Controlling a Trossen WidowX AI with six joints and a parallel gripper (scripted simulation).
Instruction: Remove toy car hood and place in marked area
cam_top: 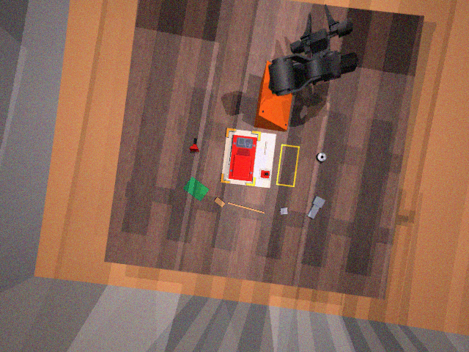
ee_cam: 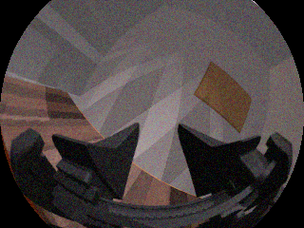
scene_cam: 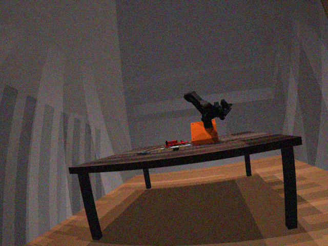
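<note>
The hood lies 540 mm ahead of my gripper tip, 160 mm to the right of it and 210 mm below it. The rest, counted from my gripper tip: tan chip (710 mm ahead, 240 mm to the right, 240 mm below); thin stick (720 mm ahead, 120 mm to the right, 240 mm below); grey piece (670 mm ahead, 200 mm to the left, 240 mm below).
</note>
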